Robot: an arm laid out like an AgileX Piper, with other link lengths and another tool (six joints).
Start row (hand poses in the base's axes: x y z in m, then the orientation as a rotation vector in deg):
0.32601, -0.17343, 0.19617, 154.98, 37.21, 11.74
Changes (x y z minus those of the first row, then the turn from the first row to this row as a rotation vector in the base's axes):
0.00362, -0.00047, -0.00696, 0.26, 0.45, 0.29
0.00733, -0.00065, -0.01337, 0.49, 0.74, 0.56
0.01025, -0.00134, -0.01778, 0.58, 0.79, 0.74
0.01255, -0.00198, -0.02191, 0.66, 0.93, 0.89
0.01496, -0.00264, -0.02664, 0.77, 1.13, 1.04
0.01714, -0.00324, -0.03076, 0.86, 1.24, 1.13
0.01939, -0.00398, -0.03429, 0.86, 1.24, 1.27
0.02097, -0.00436, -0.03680, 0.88, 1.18, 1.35
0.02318, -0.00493, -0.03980, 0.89, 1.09, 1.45
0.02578, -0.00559, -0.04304, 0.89, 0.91, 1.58
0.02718, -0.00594, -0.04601, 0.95, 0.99, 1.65
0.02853, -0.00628, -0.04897, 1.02, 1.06, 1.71
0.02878, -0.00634, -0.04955, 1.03, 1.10, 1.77
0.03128, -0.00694, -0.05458, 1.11, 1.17, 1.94
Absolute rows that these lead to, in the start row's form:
0.32963, -0.17390, 0.18921, 155.27, 37.75, 11.31
0.33334, -0.17408, 0.18280, 155.49, 38.22, 11.07
0.33626, -0.17477, 0.17839, 155.54, 38.49, 11.08
0.33856, -0.17541, 0.17426, 155.61, 38.74, 10.96
0.34097, -0.17607, 0.16953, 155.73, 39.01, 10.77
0.34315, -0.17667, 0.16541, 155.82, 39.18, 10.68
0.34540, -0.17741, 0.16188, 155.78, 39.37, 10.72
0.34698, -0.17779, 0.15937, 155.76, 39.46, 10.83
0.34919, -0.17836, 0.15637, 155.72, 39.57, 10.98
0.35179, -0.17902, 0.15313, 155.63, 39.70, 11.25
0.35319, -0.17937, 0.15016, 155.69, 39.82, 11.18
0.35454, -0.17971, 0.14720, 155.76, 39.93, 11.13
0.35479, -0.17977, 0.14662, 155.76, 40.03, 11.10
0.35729, -0.18037, 0.14159, 155.81, 40.29, 11.07

